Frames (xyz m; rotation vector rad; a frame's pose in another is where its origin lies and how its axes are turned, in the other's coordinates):
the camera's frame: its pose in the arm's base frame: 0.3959 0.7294 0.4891 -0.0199 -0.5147 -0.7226
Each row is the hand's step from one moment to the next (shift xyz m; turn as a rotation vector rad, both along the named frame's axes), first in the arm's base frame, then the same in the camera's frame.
Working: the arm's base frame: its pose in the camera's frame: -0.0163 -0.8795 -0.3926 0.0199 0.5147 0.7226

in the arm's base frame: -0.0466 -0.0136 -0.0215 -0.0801 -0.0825 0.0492
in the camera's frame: -0.0307 -0.0433 -0.0008 0.0236 -0.1056 0.0628
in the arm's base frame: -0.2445 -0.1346 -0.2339 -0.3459 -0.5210 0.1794
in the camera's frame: -0.1769 -0.2939 -0.1223 0.1899 -0.5855 0.2106
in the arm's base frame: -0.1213 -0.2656 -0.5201 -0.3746 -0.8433 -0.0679
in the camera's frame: -0.1476 -0.3593 -0.4526 0.2608 -0.8860 -0.0550
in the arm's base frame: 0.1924 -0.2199 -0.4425 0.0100 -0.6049 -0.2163
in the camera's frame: 0.0573 -0.1130 -0.5149 0.2866 -0.4845 -0.3097
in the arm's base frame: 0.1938 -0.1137 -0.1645 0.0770 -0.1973 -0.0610
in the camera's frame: 0.1186 0.0116 -0.2517 0.1444 -0.1096 -0.1253
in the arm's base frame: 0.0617 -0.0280 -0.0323 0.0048 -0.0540 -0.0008
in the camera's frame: 0.0418 0.0130 -0.0610 0.0365 -0.0379 -0.0132
